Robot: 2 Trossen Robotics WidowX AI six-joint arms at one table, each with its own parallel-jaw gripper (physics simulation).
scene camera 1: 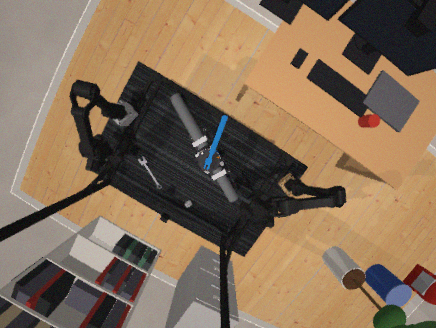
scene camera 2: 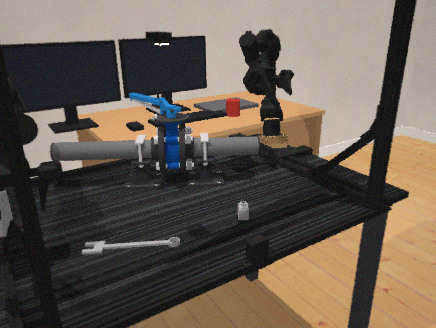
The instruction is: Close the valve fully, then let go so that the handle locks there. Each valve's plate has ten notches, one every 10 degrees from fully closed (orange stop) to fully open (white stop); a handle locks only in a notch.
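Places are measured from the left arm's base along level axes (x ahead, y left, z up), in centimetres.
Pixels of known places: left gripper, fingertip midpoint: (scene camera 1: 114,151); right gripper, fingertip midpoint: (scene camera 1: 246,222) (scene camera 2: 282,94); left arm's base, origin of the base link: (scene camera 1: 119,112); right arm's base, origin of the base link: (scene camera 1: 289,185) (scene camera 2: 272,135).
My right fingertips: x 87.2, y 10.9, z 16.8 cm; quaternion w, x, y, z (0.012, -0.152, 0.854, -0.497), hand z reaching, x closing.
Ahead of a thing's pixels: the offset from my right fingertips to its top centre. "pt": to the spot under its first point.
The valve @[pt dz -6.0, dx -36.9, dy +6.2 cm] (scene camera 1: 204,159) (scene camera 2: 172,145) sits in the grey pipe line, with a blue body showing in scene camera 2. Its blue handle @[dz -1.4, dx -40.7, dy +19.4 cm] (scene camera 1: 218,135) (scene camera 2: 152,101) stands at a slant to the pipe, its free end pointing away from the pivot toward the table's far edge. The exact notch cannot be read. My left gripper (scene camera 1: 142,114) is open, well to the left of the valve; it is partly hidden at the left edge of scene camera 2. My right gripper (scene camera 1: 274,185) is open, to the right of the valve. Neither touches the handle.
A wrench @[dz -27.0, dx -53.0, dy -27.7 cm] (scene camera 1: 150,173) (scene camera 2: 135,244) and a small pale part @[dz -23.0, dx -22.8, dy -24.3 cm] (scene camera 1: 188,204) (scene camera 2: 243,211) lie on the black table. The grey pipe @[dz -13.5, dx -56.6, dy +13.0 cm] (scene camera 1: 186,116) (scene camera 2: 95,150) is held by white clamps. Dark frame posts (scene camera 2: 382,100) rise from the table. A desk (scene camera 2: 305,112) with monitors stands behind.
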